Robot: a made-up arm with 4 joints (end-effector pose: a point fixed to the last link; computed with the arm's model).
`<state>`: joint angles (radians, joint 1 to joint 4).
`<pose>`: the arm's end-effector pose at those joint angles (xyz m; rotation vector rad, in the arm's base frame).
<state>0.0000 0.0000 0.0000 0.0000</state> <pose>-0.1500 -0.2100 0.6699 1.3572 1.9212 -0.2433</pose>
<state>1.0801 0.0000 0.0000 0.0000</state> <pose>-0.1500 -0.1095 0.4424 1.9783 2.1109 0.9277</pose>
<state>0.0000 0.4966 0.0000 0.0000</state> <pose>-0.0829 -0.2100 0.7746 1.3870 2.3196 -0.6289</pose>
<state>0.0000 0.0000 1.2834 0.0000</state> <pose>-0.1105 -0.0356 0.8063 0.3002 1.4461 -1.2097</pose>
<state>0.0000 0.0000 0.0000 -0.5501</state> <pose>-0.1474 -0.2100 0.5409 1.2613 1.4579 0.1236</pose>
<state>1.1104 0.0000 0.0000 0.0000</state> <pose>-0.1500 -0.1035 0.4383 1.9924 2.1092 0.9654</pose>
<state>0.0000 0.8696 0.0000 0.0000</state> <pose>-0.0037 -0.2100 0.8249 1.3643 2.5995 -0.9580</pose>
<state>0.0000 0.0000 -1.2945 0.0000</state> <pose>-0.1730 -0.1233 0.4619 2.2355 1.8053 1.1381</pose>
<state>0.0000 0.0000 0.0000 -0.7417</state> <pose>-0.1301 -0.2100 0.4988 1.2150 1.2930 0.2380</pose>
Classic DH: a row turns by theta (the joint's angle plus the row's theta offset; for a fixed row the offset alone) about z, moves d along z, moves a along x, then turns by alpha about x. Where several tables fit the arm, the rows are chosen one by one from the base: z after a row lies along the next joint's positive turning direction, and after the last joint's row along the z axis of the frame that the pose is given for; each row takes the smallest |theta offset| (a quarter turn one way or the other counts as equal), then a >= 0, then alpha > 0; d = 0 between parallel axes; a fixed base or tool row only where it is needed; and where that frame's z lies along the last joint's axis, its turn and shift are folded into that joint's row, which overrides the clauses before.
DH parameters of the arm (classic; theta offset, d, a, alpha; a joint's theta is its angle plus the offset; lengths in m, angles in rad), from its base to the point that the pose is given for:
base (fixed): 1.5708 0.64 0.03 1.5708
joint 1: -1.5708 0.09 0.05 -1.5708
joint 2: 0.1535 -0.0831 0.0046 -1.4671
joint 3: 0 0.013 -0.0228 1.4671
joint 4: 0.8243 -0.2743 0.1572 2.1478
tool (fixed): 1.0492 -0.2127 0 0

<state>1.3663 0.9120 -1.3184 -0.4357</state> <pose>-0.1846 -0.0267 0.5985 -1.5196 -0.7832 -0.6353</pose>
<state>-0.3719 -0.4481 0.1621 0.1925</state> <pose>-0.1718 -0.1810 0.7125 0.9646 1.5235 -0.5137</pose>
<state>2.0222 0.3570 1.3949 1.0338</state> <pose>0.1238 -0.1738 0.6868 -0.4683 -3.0825 0.1138</pose>
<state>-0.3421 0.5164 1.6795 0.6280</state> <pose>0.0648 0.2095 0.7479 -0.3895 1.0220 -2.3899</pose>
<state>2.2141 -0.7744 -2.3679 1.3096</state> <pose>0.2323 0.3714 0.7163 -0.4189 -0.8177 2.8875</pose>
